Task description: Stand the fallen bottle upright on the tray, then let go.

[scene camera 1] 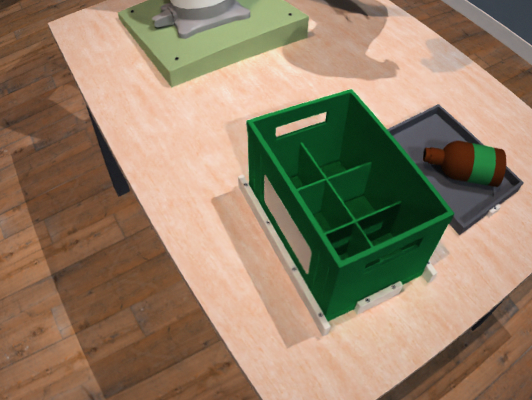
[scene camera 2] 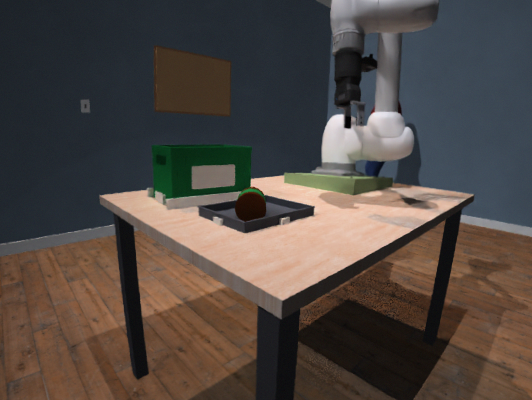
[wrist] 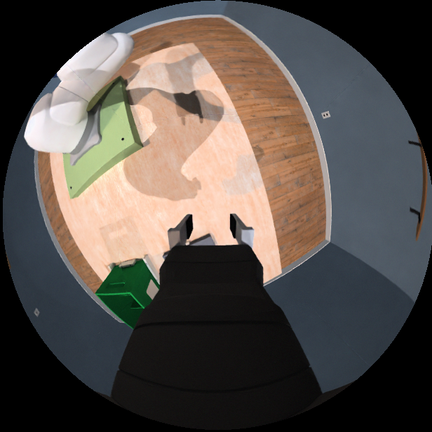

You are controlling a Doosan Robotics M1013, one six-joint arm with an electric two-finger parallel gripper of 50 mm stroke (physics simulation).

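Frame: origin at the arm's base, x right, y up, z back, level; centimetres.
Where they show: gripper, fingertip midpoint: point(scene camera 2: 353, 127); arm's base, origin of the base link: point(scene camera 1: 204, 13) point(scene camera 2: 337, 175).
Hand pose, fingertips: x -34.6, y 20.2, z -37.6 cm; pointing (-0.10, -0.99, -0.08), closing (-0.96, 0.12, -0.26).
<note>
Each offset is from my fingertips to the top centre of the thing. "spot": to the spot under its first point.
A brown bottle @(dx +9.0, dy -16.7, dz -28.9 cm) point(scene camera 1: 460, 161) point(scene camera 2: 250, 206) with a green band lies on its side on the dark grey tray @(spot: dx +9.8, dy -24.1, dz -16.3 cm) point(scene camera 1: 416, 131) point(scene camera 2: 298, 212). In scene camera 1 its neck points left toward the crate and its base is near the tray's far right corner. In scene camera 2 its round base faces the camera. My gripper point(scene camera 2: 353, 120) point(wrist: 210, 221) is open and empty, pointing down high above the table, between the tray and the arm's base. A small part of the tray shows in the wrist view behind the gripper body; the bottle does not show there.
A green divided crate @(dx +37.8, dy -7.1, dz -29.3 cm) point(scene camera 1: 299, 241) point(scene camera 2: 213, 152) point(wrist: 116, 297) stands beside the tray, with pale stop strips @(spot: dx +47.8, dy -21.6, dz -34.1 cm) point(scene camera 1: 294, 270) along its foot. The arm's base stands on a green block point(scene camera 1: 240, 53) point(scene camera 2: 353, 185) point(wrist: 107, 162). Small pale blocks @(spot: dx -0.9, dy -23.9, dz -25.9 cm) point(scene camera 2: 284, 221) touch the tray's outer edge.
</note>
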